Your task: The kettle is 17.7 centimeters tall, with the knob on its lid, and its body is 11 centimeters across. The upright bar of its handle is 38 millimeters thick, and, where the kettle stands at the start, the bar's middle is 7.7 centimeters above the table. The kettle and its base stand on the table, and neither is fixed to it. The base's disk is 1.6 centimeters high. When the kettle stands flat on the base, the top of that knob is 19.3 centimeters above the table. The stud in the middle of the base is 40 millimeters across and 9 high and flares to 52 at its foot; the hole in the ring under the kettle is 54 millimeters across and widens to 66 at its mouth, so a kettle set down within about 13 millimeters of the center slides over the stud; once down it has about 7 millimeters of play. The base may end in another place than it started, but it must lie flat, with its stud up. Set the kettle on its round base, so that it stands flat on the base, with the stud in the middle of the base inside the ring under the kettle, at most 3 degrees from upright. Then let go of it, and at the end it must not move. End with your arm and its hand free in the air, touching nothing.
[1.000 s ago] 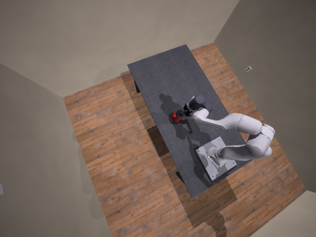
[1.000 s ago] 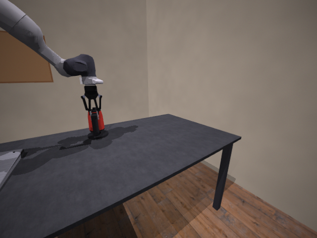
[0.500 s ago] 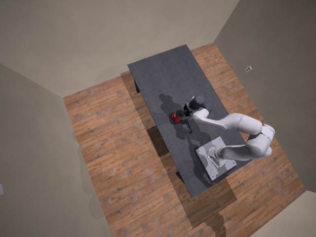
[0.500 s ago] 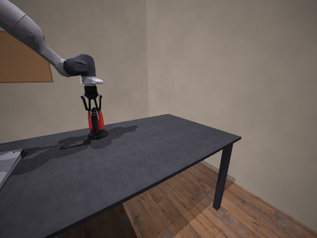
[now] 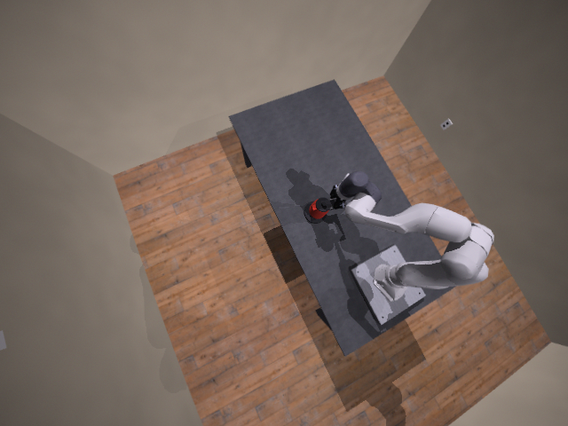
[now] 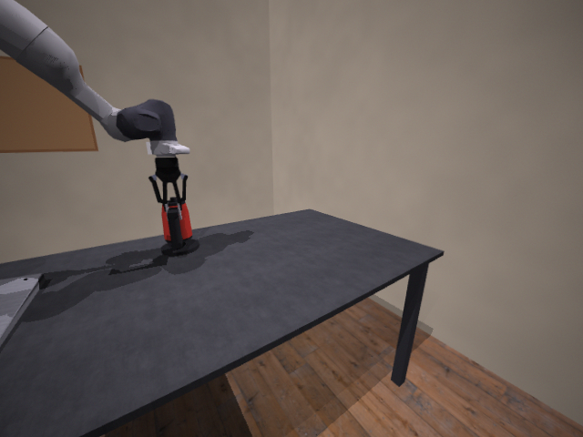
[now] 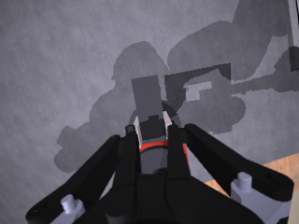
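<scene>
Now: hand 10 mm short of the kettle, 30 mm to the right of it and 50 mm above it. Round my hand: round dark base 20 mm ahead, 60 mm to the left, 170 mm below.
</scene>
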